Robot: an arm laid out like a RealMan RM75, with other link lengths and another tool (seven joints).
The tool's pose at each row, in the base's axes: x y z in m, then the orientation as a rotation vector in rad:
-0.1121 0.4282 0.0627 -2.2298 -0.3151 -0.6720
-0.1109 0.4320 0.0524 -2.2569 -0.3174 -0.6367
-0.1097 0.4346 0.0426 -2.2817 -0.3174 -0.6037
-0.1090 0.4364 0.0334 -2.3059 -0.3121 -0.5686
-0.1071 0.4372 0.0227 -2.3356 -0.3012 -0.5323
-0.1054 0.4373 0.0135 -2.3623 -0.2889 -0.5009
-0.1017 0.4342 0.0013 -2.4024 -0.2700 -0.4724
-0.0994 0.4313 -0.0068 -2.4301 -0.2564 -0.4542
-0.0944 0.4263 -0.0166 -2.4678 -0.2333 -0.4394
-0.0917 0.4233 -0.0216 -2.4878 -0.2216 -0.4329
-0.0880 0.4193 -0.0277 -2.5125 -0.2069 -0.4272
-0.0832 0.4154 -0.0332 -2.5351 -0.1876 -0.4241
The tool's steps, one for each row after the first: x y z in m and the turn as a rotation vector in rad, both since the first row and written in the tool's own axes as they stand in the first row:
-0.0047 0.0042 0.0091 -0.0151 -0.0320 0.0084
-0.0091 0.0090 0.0169 -0.0294 -0.0610 0.0177
-0.0136 0.0137 0.0237 -0.0436 -0.0894 0.0313
-0.0180 0.0204 0.0310 -0.0639 -0.1183 0.0484
-0.0217 0.0267 0.0369 -0.0831 -0.1426 0.0648
-0.0255 0.0378 0.0429 -0.1170 -0.1664 0.0829
-0.0282 0.0456 0.0461 -0.1411 -0.1815 0.0949
-0.0295 0.0571 0.0498 -0.1769 -0.1941 0.1107
-0.0301 0.0633 0.0514 -0.1961 -0.2001 0.1181
-0.0305 0.0712 0.0532 -0.2206 -0.2057 0.1264
-0.0296 0.0792 0.0552 -0.2443 -0.2079 0.1371

